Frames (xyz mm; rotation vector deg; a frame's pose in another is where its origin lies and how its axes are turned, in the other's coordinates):
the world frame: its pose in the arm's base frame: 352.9 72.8 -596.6 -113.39 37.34 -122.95
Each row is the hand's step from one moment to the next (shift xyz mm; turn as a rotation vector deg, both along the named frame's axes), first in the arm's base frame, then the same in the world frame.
Working: the arm's base frame: its pose in the world frame: 614.1 -116.4 -308.4 113.39 -37.34 122.95

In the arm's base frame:
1: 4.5 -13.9 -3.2 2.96 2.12 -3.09
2: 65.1 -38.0 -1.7 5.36 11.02 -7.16
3: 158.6 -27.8 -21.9 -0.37 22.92 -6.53
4: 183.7 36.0 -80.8 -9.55 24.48 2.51
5: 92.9 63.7 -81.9 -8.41 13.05 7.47
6: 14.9 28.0 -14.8 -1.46 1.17 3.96
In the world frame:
1: 2.0 12.9 7.2 -4.00 -1.16 2.33
2: 5.8 23.0 71.6 -11.50 -7.88 2.65
3: -27.7 5.4 160.0 -14.95 -17.75 -5.44
4: -109.5 -31.9 169.0 -6.24 -21.21 -14.42
5: -110.7 -40.0 74.4 2.65 -13.23 -10.71
6: -26.3 -21.6 8.1 3.32 -2.41 -1.54

